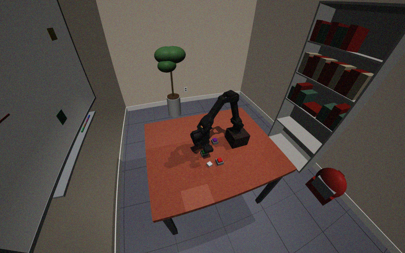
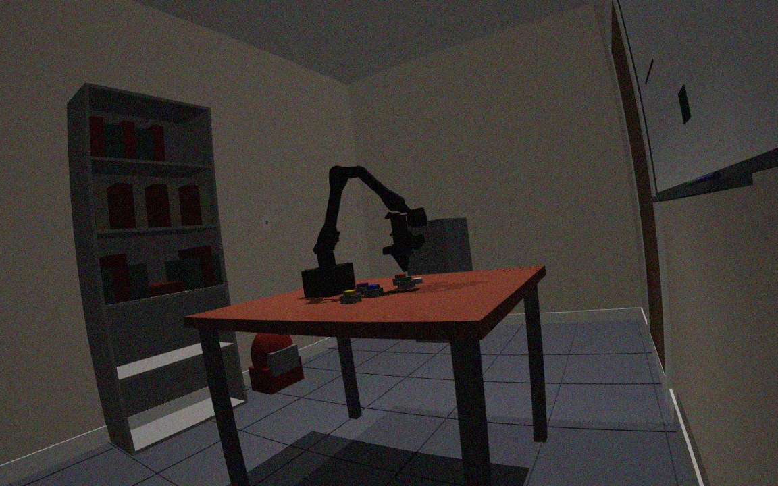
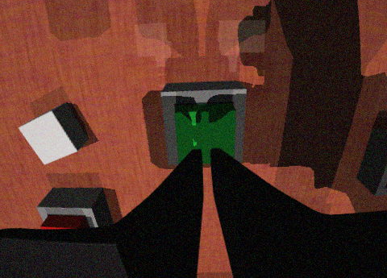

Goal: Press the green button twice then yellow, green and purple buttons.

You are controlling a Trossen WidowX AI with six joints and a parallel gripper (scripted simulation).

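The green button is 3 cm below my gripper tip. Also, from my gripper tip: white block: 1 cm behind, 11 cm to the left, 5 cm below; red button: 9 cm behind, 10 cm to the left, 3 cm below; purple button: 12 cm behind, 10 cm to the right, 3 cm below.
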